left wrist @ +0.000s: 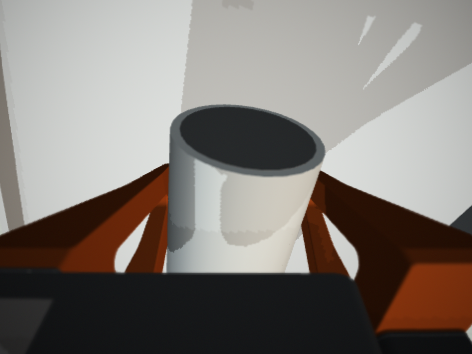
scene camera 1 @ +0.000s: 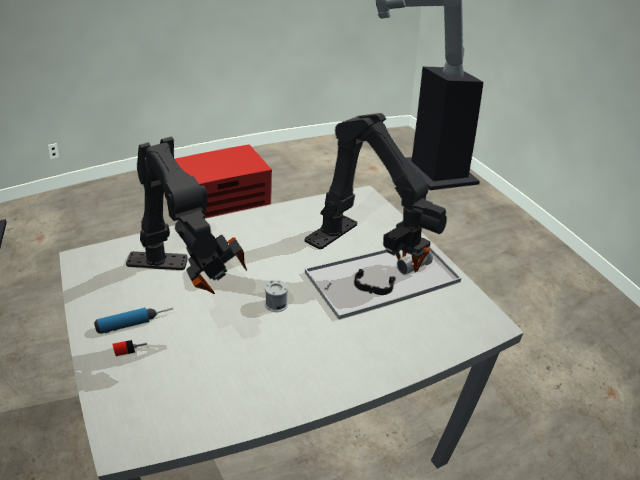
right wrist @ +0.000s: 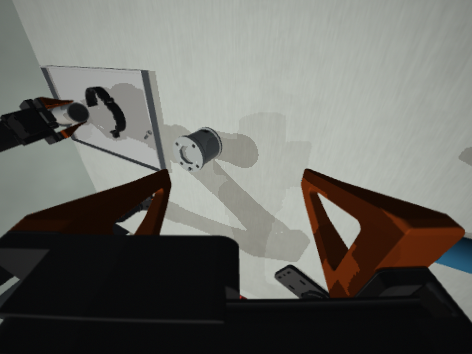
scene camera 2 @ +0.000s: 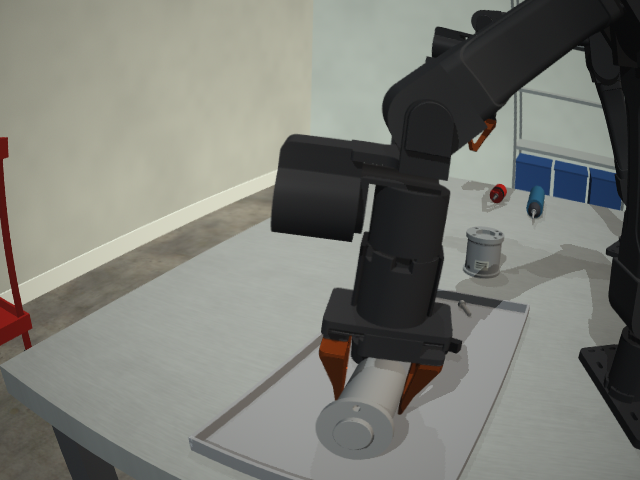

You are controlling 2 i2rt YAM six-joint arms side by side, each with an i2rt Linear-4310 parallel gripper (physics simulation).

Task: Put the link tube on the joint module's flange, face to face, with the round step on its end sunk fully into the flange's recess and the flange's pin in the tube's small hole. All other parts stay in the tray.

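Seen in the pictures: left gripper, between the fingertips: [left wrist: 236, 175] [scene camera 1: 409, 268] [right wrist: 79, 111]; right gripper, between the fingertips: [scene camera 1: 229, 281] [right wrist: 236, 176] [scene camera 2: 469, 141]; left arm's base, origin of its link: [scene camera 1: 331, 232] [scene camera 2: 626, 394]; right arm's base, origin of its link: [scene camera 1: 156, 261] [right wrist: 317, 296].
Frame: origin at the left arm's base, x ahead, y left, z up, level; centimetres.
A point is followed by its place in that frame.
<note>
The grey link tube [scene camera 1: 405, 266] {x 30.1, y -4.0, z 4.0 cm} [scene camera 2: 379, 384] {x 29.5, y 1.7, z 5.7 cm} [left wrist: 245, 210] {x 29.0, y -2.5, z 5.5 cm} [right wrist: 77, 112] {x 29.0, y -3.6, z 3.2 cm} lies on its side in the tray [scene camera 1: 398, 298] {x 35.0, y -14.9, z 1.4 cm} [scene camera 2: 242, 461] {x 40.3, y 8.5, z 1.5 cm} [right wrist: 154, 120] {x 18.7, y -27.6, z 0.7 cm}. In scene camera 2 its flanged end, with the round step [scene camera 2: 352, 432] {x 31.7, y 6.6, z 4.0 cm} and the small hole [scene camera 2: 356, 408] {x 31.5, y 5.5, z 5.8 cm} near the top, faces the camera. My left gripper [scene camera 1: 408, 264] {x 29.9, y -0.7, z 1.4 cm} [scene camera 2: 369, 406] {x 29.9, y -0.7, z 1.4 cm} [left wrist: 236, 175] {x 29.9, y -0.7, z 1.4 cm} is shut on the tube's body, a finger at each side. The joint module [scene camera 1: 276, 297] {x 12.6, y -40.3, z 4.9 cm} [scene camera 2: 483, 255] {x 11.5, y -35.4, z 3.5 cm} [right wrist: 206, 143] {x 11.3, y -41.0, z 3.6 cm} stands upright on the table, flange up; its pin cannot be made out. My right gripper [scene camera 1: 229, 281] {x 10.2, y -54.4, z 17.1 cm} [right wrist: 236, 176] {x 10.2, y -54.4, z 17.1 cm} is open and empty above the table, left of the module in scene camera 1.
A black curved part [scene camera 1: 374, 288] {x 27.8, y -16.6, z 2.2 cm} [right wrist: 119, 116] {x 22.9, y -17.9, z 1.5 cm} and a small bolt [scene camera 1: 327, 285] {x 16.5, y -23.3, z 1.1 cm} [scene camera 2: 464, 308] {x 16.8, y -23.0, z 0.9 cm} [right wrist: 148, 134] {x 16.7, y -24.5, z 1.4 cm} lie in the tray. A blue screwdriver [scene camera 1: 123, 320] {x -11.3, y -75.8, z 3.4 cm} [scene camera 2: 536, 201] {x -10.0, y -68.3, z 3.7 cm} and a red driver [scene camera 1: 123, 347] {x -3.3, y -81.8, z 3.0 cm} [scene camera 2: 497, 193] {x -3.2, y -78.6, z 2.3 cm} lie on the table. A red cabinet [scene camera 1: 222, 165] stands behind.
</note>
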